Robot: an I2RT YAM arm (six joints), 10 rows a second.
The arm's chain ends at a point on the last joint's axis. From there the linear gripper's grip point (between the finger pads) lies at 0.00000 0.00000 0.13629 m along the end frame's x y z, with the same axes.
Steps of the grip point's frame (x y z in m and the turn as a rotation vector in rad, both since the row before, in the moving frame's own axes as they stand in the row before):
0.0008, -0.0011, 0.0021, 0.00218, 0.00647, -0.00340
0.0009, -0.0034, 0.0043, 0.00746, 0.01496, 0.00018
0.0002, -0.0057, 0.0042, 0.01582, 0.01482, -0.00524
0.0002, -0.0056, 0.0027, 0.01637, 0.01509, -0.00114
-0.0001, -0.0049, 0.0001, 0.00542, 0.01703, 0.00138
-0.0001, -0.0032, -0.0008, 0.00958, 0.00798, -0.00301
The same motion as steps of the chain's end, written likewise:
-0.0001, -0.0008, 0.0021, 0.00218, 0.00647, -0.00340
-0.0011, -0.0024, 0.0043, 0.00746, 0.01496, 0.00018
-0.0018, -0.0035, 0.0042, 0.01582, 0.01482, -0.00524
-0.0019, -0.0034, 0.0027, 0.01637, 0.01509, -0.00114
-0.0024, -0.0042, 0.0001, 0.00542, 0.01703, 0.00138
-0.0012, -0.0019, -0.0008, 0.00958, 0.00798, -0.00301

